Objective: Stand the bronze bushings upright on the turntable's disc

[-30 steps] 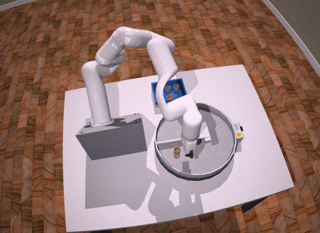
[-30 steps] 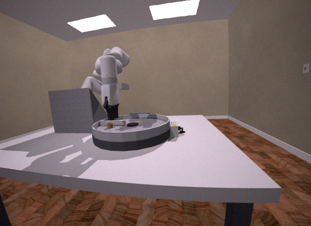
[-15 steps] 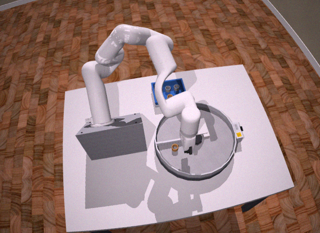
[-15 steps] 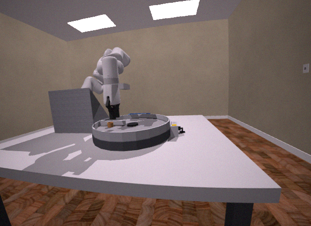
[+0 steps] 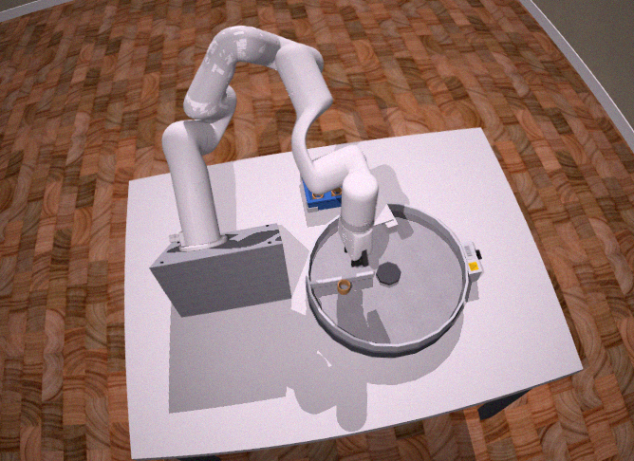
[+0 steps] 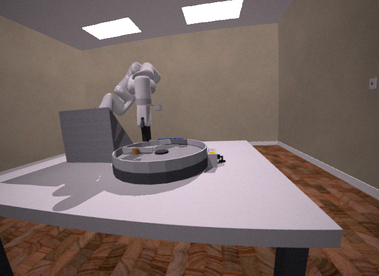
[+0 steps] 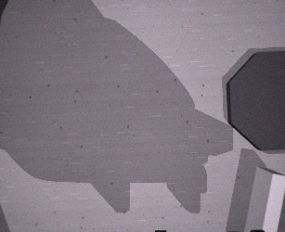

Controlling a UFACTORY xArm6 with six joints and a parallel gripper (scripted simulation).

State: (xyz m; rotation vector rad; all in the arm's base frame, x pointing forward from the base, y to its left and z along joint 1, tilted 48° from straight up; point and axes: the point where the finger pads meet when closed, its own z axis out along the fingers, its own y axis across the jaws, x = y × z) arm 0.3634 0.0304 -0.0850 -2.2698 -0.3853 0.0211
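My gripper is now 1 cm past the blue crate, 30 cm to the right of it and 10 cm above it. Round my hand: turntable disc: 9 cm ahead, 3 cm to the right, 7 cm below.
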